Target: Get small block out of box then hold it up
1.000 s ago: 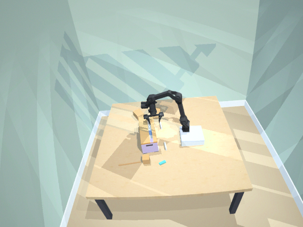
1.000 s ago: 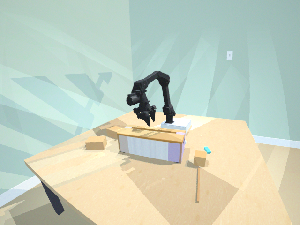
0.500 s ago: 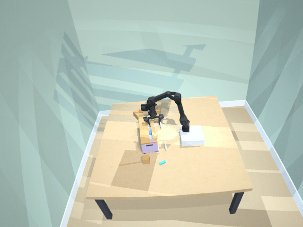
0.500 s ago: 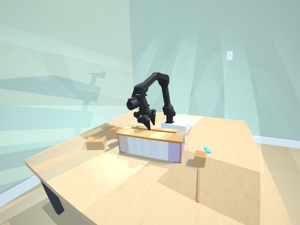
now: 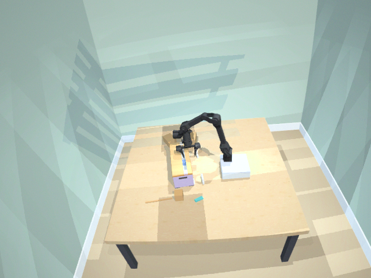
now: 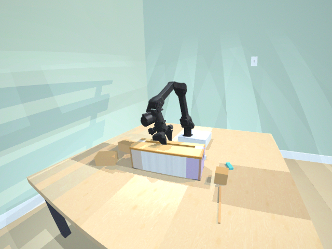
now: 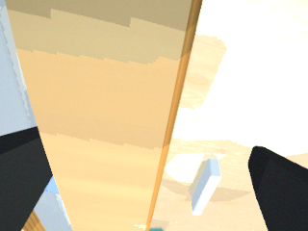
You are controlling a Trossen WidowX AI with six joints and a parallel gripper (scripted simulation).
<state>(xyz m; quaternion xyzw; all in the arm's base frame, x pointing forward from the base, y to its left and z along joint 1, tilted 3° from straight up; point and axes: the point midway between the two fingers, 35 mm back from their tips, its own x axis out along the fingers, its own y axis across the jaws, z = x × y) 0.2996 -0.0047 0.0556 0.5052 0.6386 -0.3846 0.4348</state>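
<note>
The clear-fronted box lies 30 mm ahead of my gripper tip, 20 mm to the left of it and 40 mm below it. Round my gripper tip: cyan piece (80 mm behind, 340 mm to the left, 90 mm below); tan cube (60 mm ahead, 320 mm to the left, 70 mm below); blue block (40 mm ahead, 50 mm to the left, 10 mm below).
</note>
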